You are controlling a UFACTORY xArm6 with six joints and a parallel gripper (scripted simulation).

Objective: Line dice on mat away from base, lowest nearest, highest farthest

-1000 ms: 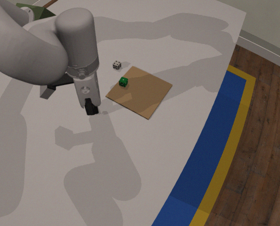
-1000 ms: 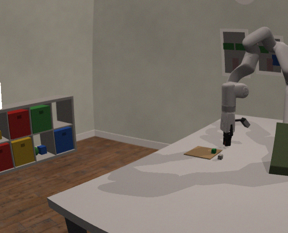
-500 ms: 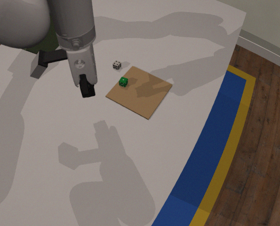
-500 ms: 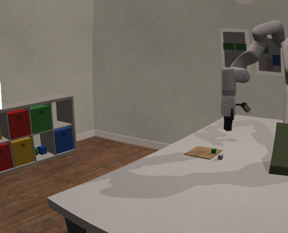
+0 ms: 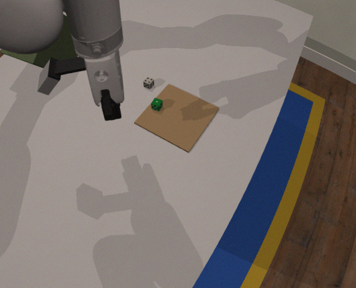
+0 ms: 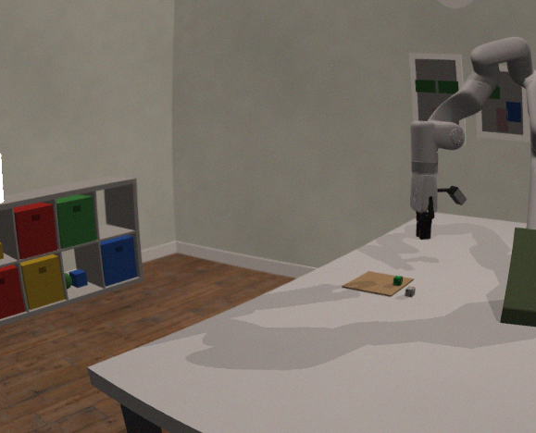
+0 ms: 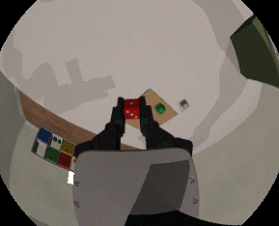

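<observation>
My hand is 8 cm short of the tan mat, 12 cm to the right of it and 12 cm above it. Round my hand: red die: 1 cm below; green die: 3 cm ahead, 12 cm to the left, 11 cm below; white die: 2 cm behind, 17 cm to the left, 11 cm below.
</observation>
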